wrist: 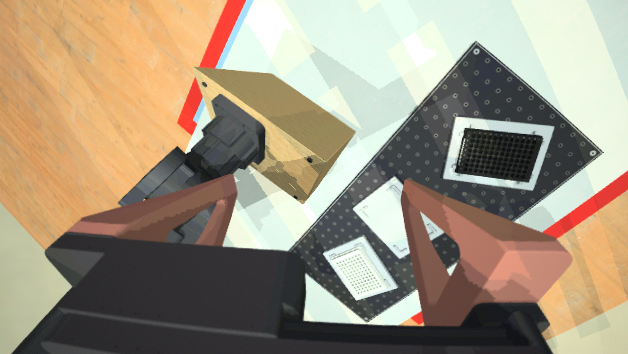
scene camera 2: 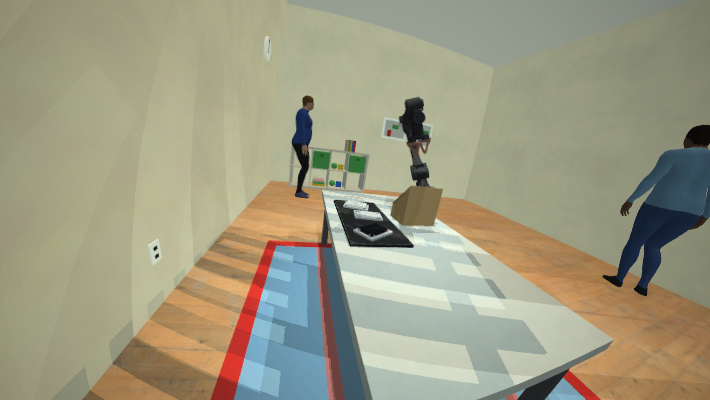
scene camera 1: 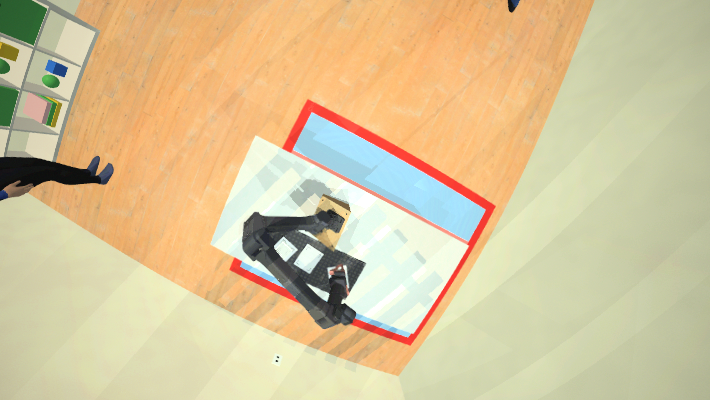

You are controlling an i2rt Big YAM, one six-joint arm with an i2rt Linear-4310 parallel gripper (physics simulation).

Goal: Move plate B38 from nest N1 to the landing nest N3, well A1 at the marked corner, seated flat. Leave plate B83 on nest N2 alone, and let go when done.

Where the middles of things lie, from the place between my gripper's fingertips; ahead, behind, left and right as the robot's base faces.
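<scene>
The nest (wrist: pixel 460 123) is there for me, slightly to the left of my hand, a good way ahead of it and well below it.
</scene>
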